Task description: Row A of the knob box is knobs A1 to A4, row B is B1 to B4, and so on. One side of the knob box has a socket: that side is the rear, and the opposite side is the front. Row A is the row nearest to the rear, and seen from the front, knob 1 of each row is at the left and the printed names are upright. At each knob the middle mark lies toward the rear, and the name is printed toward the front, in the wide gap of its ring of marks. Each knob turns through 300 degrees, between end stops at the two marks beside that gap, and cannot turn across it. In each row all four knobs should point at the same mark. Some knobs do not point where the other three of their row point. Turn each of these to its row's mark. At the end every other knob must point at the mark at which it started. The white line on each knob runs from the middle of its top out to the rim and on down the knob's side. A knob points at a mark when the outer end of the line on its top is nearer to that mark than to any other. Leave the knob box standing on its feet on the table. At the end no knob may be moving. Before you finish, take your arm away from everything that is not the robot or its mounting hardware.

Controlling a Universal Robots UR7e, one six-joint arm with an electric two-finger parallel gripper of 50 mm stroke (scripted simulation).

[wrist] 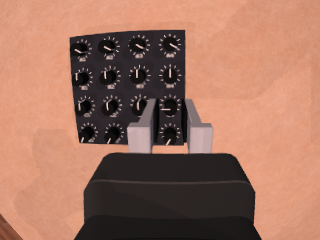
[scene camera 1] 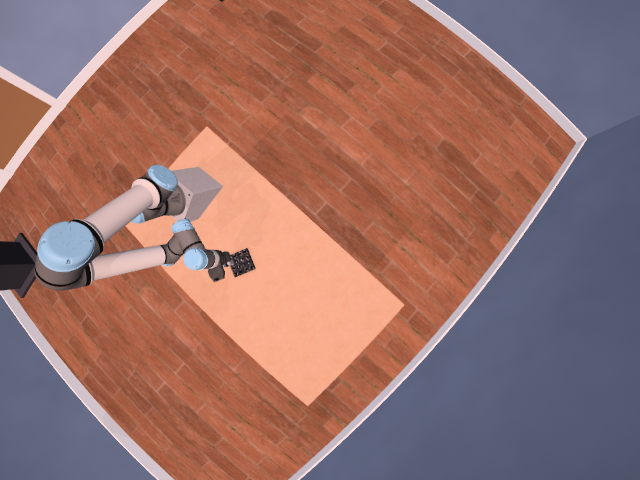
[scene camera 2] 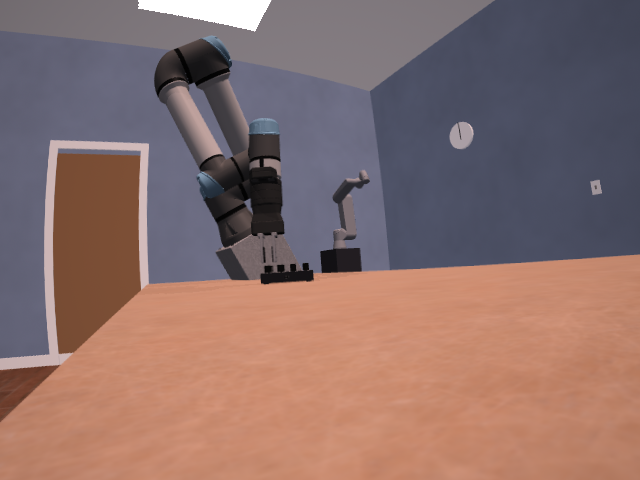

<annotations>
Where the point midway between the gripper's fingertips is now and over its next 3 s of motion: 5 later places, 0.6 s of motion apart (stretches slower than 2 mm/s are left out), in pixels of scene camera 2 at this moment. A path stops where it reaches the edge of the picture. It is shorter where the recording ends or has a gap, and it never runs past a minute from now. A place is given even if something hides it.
The gripper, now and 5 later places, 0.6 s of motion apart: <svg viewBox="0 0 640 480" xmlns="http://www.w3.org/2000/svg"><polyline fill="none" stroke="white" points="269,262 269,263 269,268 269,268 268,254 268,251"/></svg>
</annotations>
